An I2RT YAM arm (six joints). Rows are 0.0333 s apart.
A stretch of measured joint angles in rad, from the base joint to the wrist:
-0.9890, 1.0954, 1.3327, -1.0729, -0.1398, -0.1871
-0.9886, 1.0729, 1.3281, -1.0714, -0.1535, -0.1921
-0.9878, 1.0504, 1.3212, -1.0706, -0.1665, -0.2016
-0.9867, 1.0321, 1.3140, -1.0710, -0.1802, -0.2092
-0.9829, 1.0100, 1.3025, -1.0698, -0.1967, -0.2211
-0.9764, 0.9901, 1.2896, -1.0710, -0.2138, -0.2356
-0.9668, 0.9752, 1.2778, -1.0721, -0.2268, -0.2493
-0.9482, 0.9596, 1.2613, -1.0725, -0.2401, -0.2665
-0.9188, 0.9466, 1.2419, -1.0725, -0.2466, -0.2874
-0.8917, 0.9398, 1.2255, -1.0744, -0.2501, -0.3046
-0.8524, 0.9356, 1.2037, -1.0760, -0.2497, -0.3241
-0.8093, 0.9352, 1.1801, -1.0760, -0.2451, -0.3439
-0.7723, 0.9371, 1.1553, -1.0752, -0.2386, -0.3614
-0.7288, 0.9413, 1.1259, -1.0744, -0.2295, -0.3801
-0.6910, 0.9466, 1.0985, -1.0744, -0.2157, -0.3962
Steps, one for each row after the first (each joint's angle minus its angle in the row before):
0.0004, -0.0225, -0.0046, 0.0015, -0.0137, -0.0050
0.0008, -0.0225, -0.0069, 0.0008, -0.0130, -0.0095
0.0011, -0.0183, -0.0072, -0.0004, -0.0137, -0.0076
0.0038, -0.0221, -0.0115, 0.0012, -0.0165, -0.0119
0.0065, -0.0199, -0.0129, -0.0012, -0.0171, -0.0145
0.0096, -0.0149, -0.0118, -0.0011, -0.0130, -0.0137
0.0186, -0.0156, -0.0165, -0.0004, -0.0133, -0.0172
0.0294, -0.0130, -0.0194, 0.0000, -0.0065, -0.0209
0.0271, -0.0068, -0.0164, -0.0019, -0.0035, -0.0172
0.0393, -0.0042, -0.0218, -0.0016, 0.0004, -0.0195
0.0431, -0.0004, -0.0236, 0.0000, 0.0046, -0.0198
0.0370, 0.0019, -0.0248, 0.0008, 0.0065, -0.0175
0.0435, 0.0042, -0.0294, 0.0008, 0.0091, -0.0187
0.0378, 0.0053, -0.0274, 0.0000, 0.0138, -0.0161

